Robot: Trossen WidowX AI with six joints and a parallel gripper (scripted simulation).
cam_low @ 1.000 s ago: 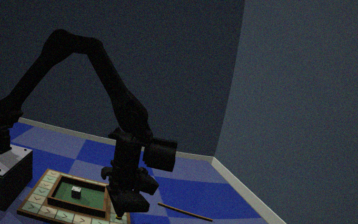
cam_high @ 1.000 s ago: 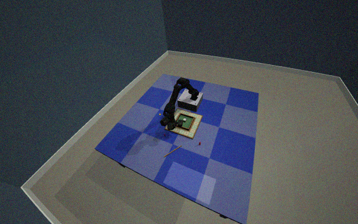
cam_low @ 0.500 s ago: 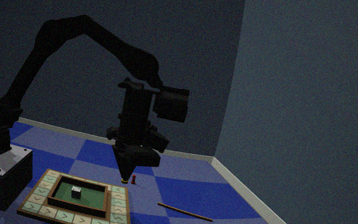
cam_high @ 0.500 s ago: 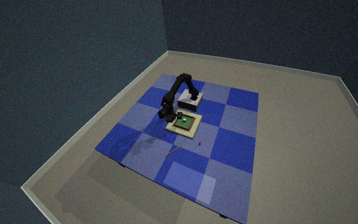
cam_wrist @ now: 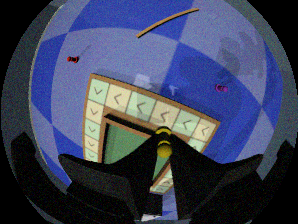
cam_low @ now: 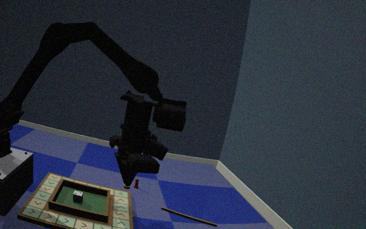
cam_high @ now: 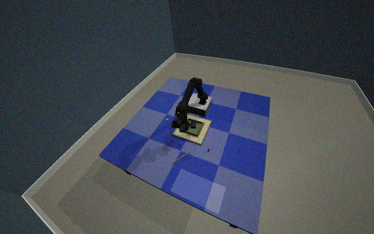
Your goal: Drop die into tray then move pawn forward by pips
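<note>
The green dice tray lies 12 cm behind my gripper tip and 10 cm below it. From my gripper tip the other things lie so: white die: 13 cm behind, 8 cm below; magenta pawn: 10 cm ahead, 9 cm below, 8 cm to the right; yellow pawn: 1 cm above.
</note>
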